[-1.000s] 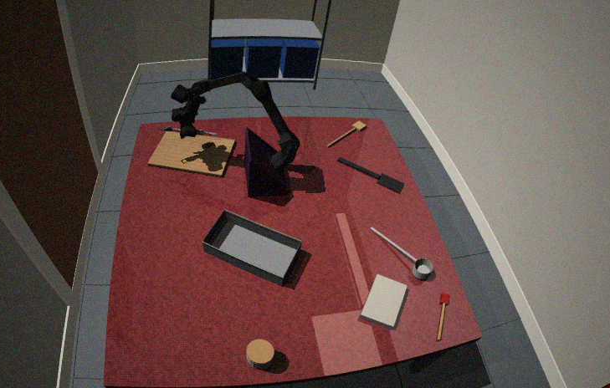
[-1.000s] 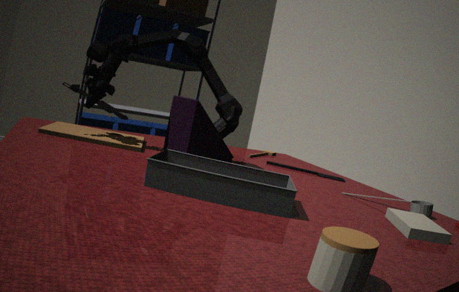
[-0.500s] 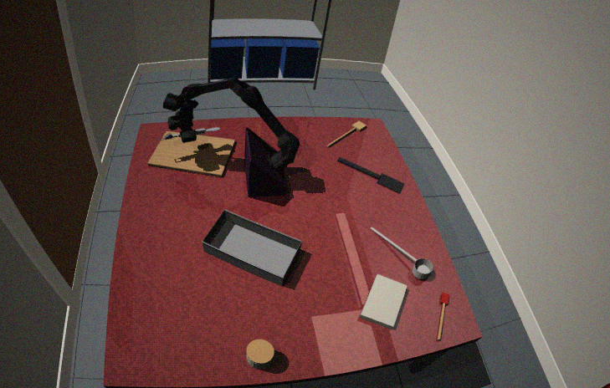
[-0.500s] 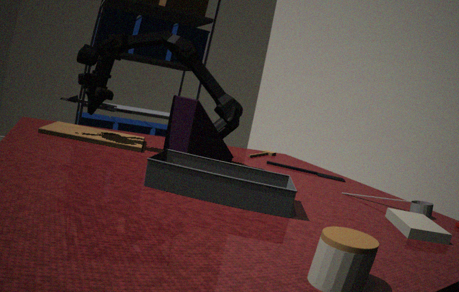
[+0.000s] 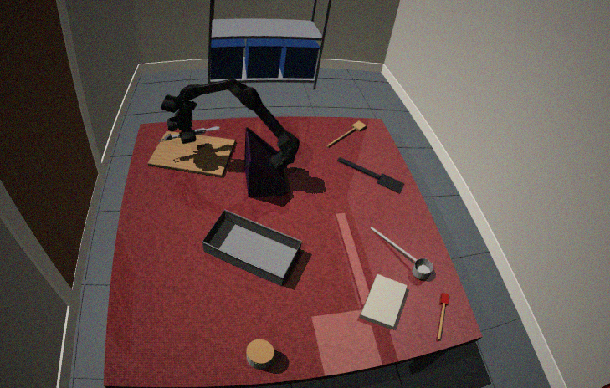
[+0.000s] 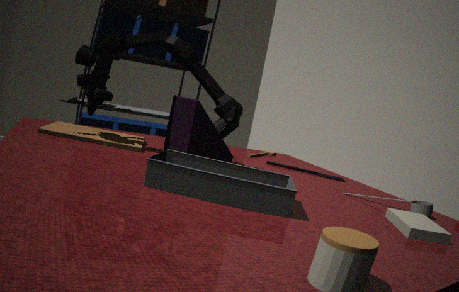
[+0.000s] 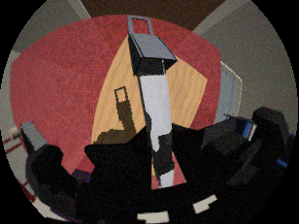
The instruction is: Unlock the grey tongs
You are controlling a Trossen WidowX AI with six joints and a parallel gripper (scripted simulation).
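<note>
Right now the wooden board is 70 mm below my gripper tip, 30 mm to the left of it and 10 mm ahead of it. Also, from my gripper tip: lidded canister: 970 mm ahead, 170 mm to the left, 40 mm below; then roasting tin: 560 mm ahead, 220 mm to the left, 40 mm below; then black spatula: 820 mm to the left, 240 mm ahead, 70 mm below.
</note>
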